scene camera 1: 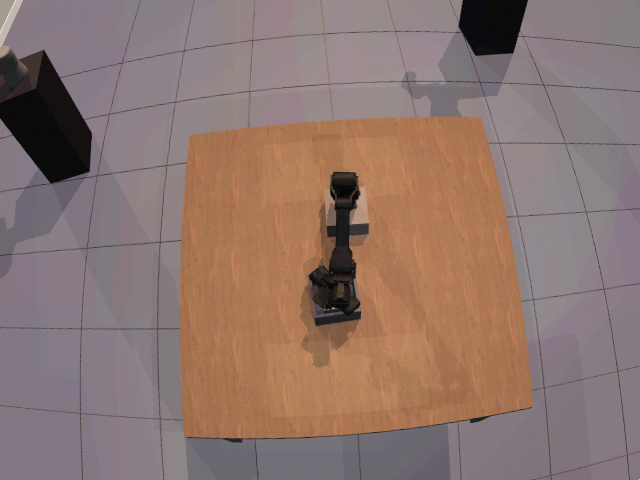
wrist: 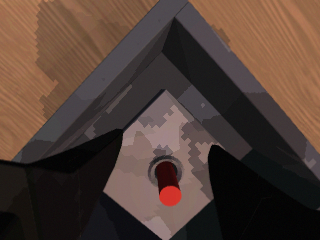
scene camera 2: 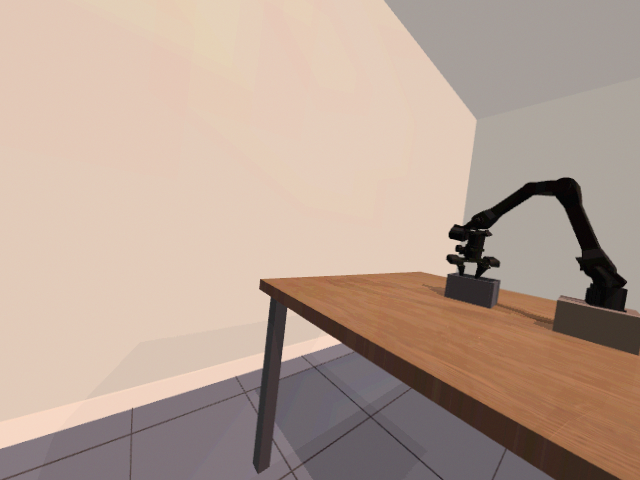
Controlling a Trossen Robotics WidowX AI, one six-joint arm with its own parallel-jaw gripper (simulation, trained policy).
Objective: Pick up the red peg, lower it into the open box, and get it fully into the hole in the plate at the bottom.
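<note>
Gripper (scene camera 2: 468,278) visible; gripper likewise present in scene camera 1 (scene camera 1: 329,301) and in the wrist view (wrist: 166,143). A grey box (scene camera 2: 484,292) appears also in scene camera 1 (scene camera 1: 320,318) and in the wrist view (wrist: 183,54). A red peg (wrist: 170,195) is visible; scene camera 2 does not show the peg, hidden by the grey box.
</note>
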